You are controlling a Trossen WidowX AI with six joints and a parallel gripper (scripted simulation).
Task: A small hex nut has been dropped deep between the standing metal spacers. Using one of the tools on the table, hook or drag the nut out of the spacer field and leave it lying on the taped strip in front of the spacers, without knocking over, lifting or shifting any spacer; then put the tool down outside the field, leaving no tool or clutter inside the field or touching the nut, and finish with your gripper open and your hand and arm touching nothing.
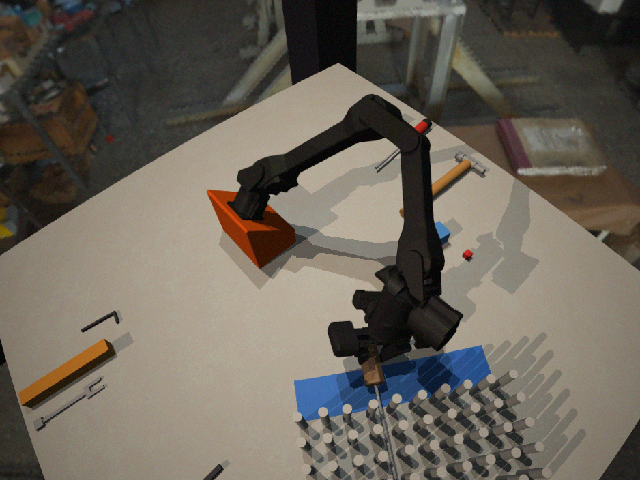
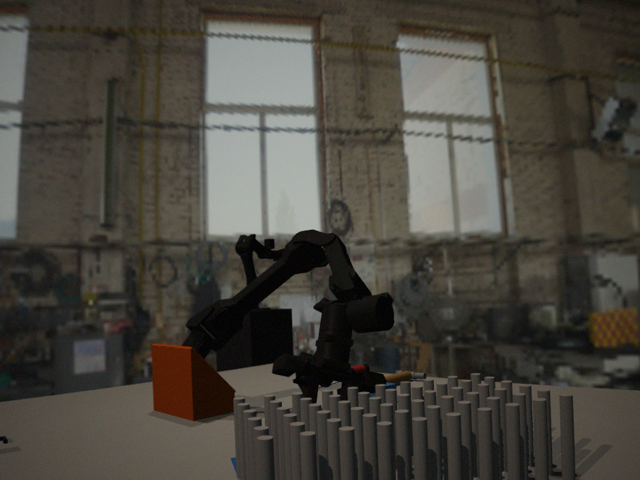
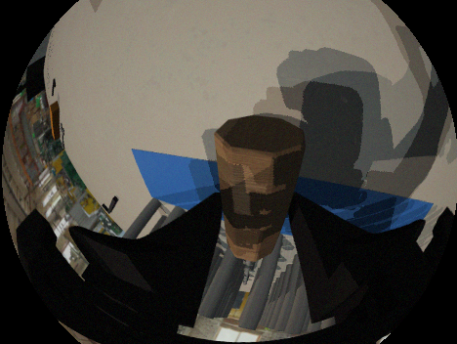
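Now: gripper tip 6 cm short of the blue taped strip, 3 cm above it and 1 cm to the right of it. The rest, counted from my gripper tip: L-shaped key 46 cm behind, 38 cm to the right, 3 cm below; then grey wrench 54 cm to the right, 34 cm behind, 3 cm below; then small red cube 35 cm to the left, 3 cm below, 3 cm behind.
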